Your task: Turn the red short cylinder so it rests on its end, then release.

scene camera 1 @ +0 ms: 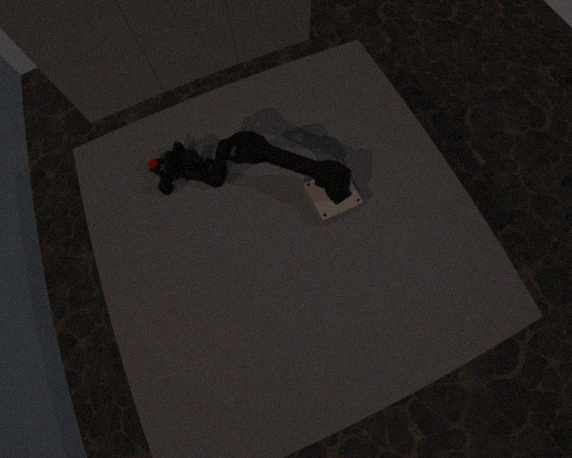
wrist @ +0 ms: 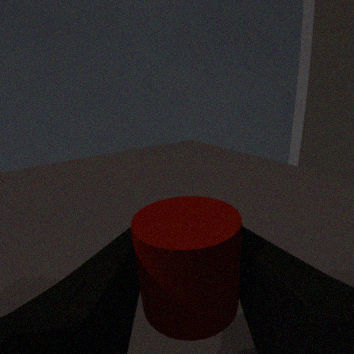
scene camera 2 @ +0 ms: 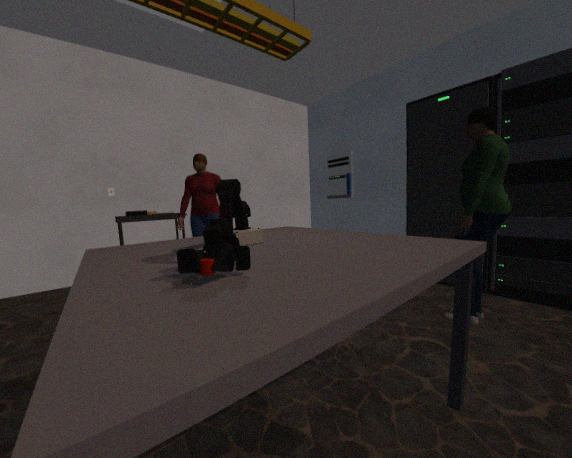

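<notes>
The red short cylinder (scene camera 1: pixel 153 165) (scene camera 2: pixel 206 267) (wrist: pixel 189 280) is between the two black fingers of my gripper (scene camera 1: pixel 156 165) (scene camera 2: pixel 207 264) (wrist: pixel 185 236). The gripper is shut on it, one finger on each side. In the wrist view one flat round end faces up and the curved side stands below it. In scene camera 2 the cylinder looks upright, low over the table. The frames do not show clearly whether its lower end touches the table. The gripper reaches out nearly level, with dark shadows on the table below it.
The table (scene camera 1: pixel 310 300) (scene camera 2: pixel 300 280) (wrist: pixel 75 200) carries the arm's pale base plate (scene camera 1: pixel 327 205) (scene camera 2: pixel 251 236). The cylinder is near the table's left edge in scene camera 1. A person in red (scene camera 2: pixel 202 195) and a person in green (scene camera 2: pixel 487 175) stand beyond the table.
</notes>
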